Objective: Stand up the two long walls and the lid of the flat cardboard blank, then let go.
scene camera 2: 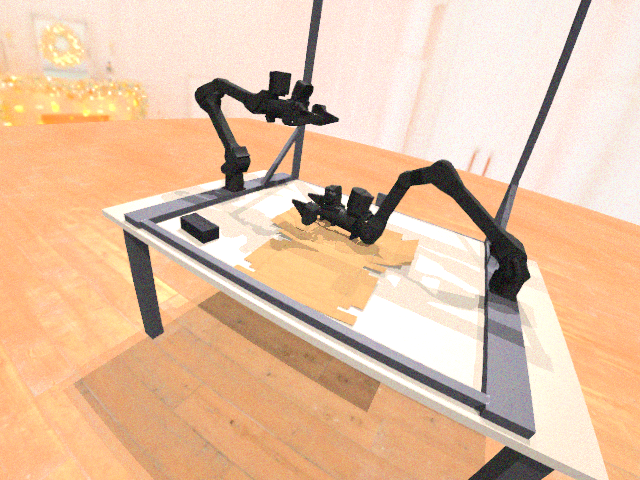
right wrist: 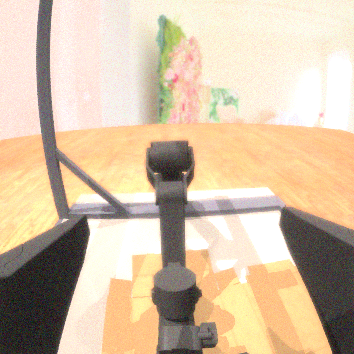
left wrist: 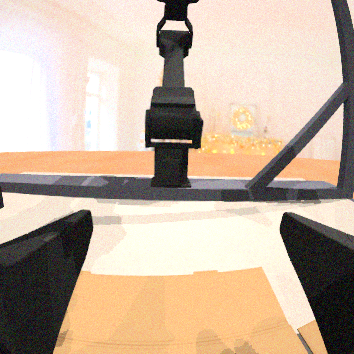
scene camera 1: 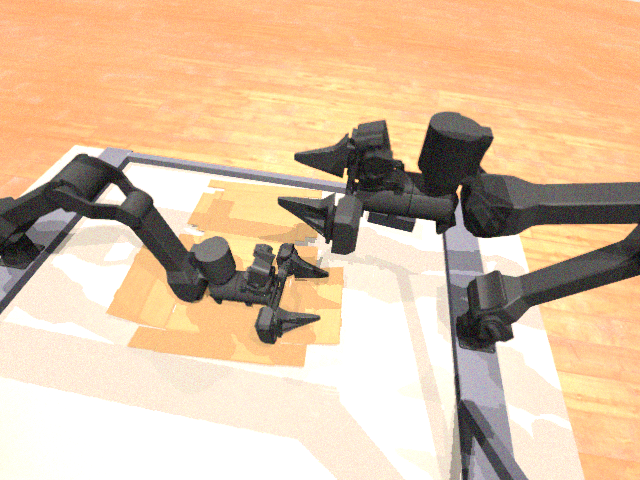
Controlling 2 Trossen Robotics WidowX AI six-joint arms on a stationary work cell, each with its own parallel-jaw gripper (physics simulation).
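Pixels of known places: left gripper, fingertip midpoint: [scene camera 2: 300, 197] [left wrist: 190, 222] [scene camera 1: 324, 295]; right gripper, fingertip midpoint: [scene camera 2: 331, 119] [right wrist: 186, 222] [scene camera 1: 286, 177]; left arm's base, link origin: [scene camera 2: 502, 291] [scene camera 1: 21, 255]; right arm's base, link origin: [scene camera 2: 234, 188] [left wrist: 170, 182] [scene camera 1: 475, 334].
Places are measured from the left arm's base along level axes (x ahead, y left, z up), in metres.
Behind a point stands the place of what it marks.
Observation:
The brown cardboard blank [scene camera 1: 217, 347] @[x 0.458, y -0.106, z -0.011 m] [scene camera 2: 315, 284] @[x 0.397, y 0.273, z -0.015 m] [left wrist: 165, 300] @[x 0.642, y 0.007, z -0.007 m] [right wrist: 117, 325] @[x 0.426, y -0.106, z -0.012 m] lies flat on the table, its flaps spread out; no wall or lid stands up. My left gripper [scene camera 1: 323, 295] @[x 0.629, y -0.003, z 0.053 m] [scene camera 2: 301, 198] @[x 0.629, y -0.003, z 0.053 m] [left wrist: 190, 222] @[x 0.629, y -0.003, z 0.053 m] is open and empty, held low and level above the blank, its fingers pointing to the right in scene camera 1. It hides part of the blank there. My right gripper [scene camera 1: 287, 177] @[x 0.561, y 0.002, z 0.300 m] [scene camera 2: 330, 117] @[x 0.561, y 0.002, z 0.300 m] is open and empty, high above the table, in front of part of the blank's back panel [scene camera 1: 253, 204] @[x 0.415, y 0.265, z -0.014 m] in scene camera 1.
A black block [scene camera 1: 391, 221] [scene camera 2: 199, 227] @[x 0.724, y 0.311, z 0.016 m] lies on the table to one side of the blank. A raised dark frame [scene camera 1: 478, 382] [scene camera 2: 310, 311] borders the work area. Upright posts [scene camera 2: 541, 113] @[x 0.037, y -0.341, z 0.442 m] [right wrist: 45, 100] @[x 0.040, y -0.350, z 0.362 m] rise at the frame. The left forearm reaches low over the blank.

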